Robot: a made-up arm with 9 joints. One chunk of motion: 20 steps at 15 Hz.
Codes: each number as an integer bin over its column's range. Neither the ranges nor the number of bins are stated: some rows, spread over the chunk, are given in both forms.
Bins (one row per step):
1: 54 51 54 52 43 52
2: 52 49 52 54 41 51
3: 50 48 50 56 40 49
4: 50 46 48 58 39 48
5: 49 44 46 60 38 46
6: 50 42 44 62 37 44
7: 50 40 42 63 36 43
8: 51 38 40 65 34 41
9: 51 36 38 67 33 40
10: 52 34 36 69 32 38
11: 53 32 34 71 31 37
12: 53 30 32 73 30 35
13: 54 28 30 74 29 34
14: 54 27 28 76 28 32
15: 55 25 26 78 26 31
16: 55 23 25 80 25 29
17: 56 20 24 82 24 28
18: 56 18 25 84 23 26
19: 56 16 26 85 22 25
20: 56 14 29 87 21 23
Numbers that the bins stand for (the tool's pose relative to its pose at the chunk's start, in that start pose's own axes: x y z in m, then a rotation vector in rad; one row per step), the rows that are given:
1: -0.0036 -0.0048 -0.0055 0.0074 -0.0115 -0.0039
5: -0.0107 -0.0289 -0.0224 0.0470 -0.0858 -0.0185
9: -0.0079 -0.0564 -0.0394 0.0816 -0.1600 -0.0330
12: -0.0051 -0.0770 -0.0521 0.1113 -0.2045 -0.0452
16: -0.0022 -0.1010 -0.0670 0.1460 -0.2788 -0.0597
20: -0.0008 -0.1319 -0.0585 0.1806 -0.3382 -0.0742
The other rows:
2: -0.0065 -0.0117 -0.0097 0.0173 -0.0412 -0.0064
3: -0.0093 -0.0152 -0.0139 0.0272 -0.0561 -0.0112
4: -0.0093 -0.0220 -0.0182 0.0371 -0.0709 -0.0136
6: -0.0093 -0.0358 -0.0267 0.0569 -0.1006 -0.0233
7: -0.0093 -0.0426 -0.0309 0.0618 -0.1155 -0.0258
8: -0.0079 -0.0495 -0.0352 0.0717 -0.1452 -0.0306
10: -0.0065 -0.0632 -0.0436 0.0915 -0.1748 -0.0379
11: -0.0051 -0.0701 -0.0479 0.1014 -0.1897 -0.0403
13: -0.0036 -0.0838 -0.0564 0.1163 -0.2194 -0.0476
14: -0.0036 -0.0873 -0.0606 0.1262 -0.2342 -0.0524
15: -0.0022 -0.0941 -0.0648 0.1361 -0.2639 -0.0548
17: -0.0008 -0.1113 -0.0691 0.1559 -0.2936 -0.0621
18: -0.0008 -0.1182 -0.0670 0.1658 -0.3085 -0.0670
19: -0.0008 -0.1251 -0.0648 0.1707 -0.3233 -0.0694

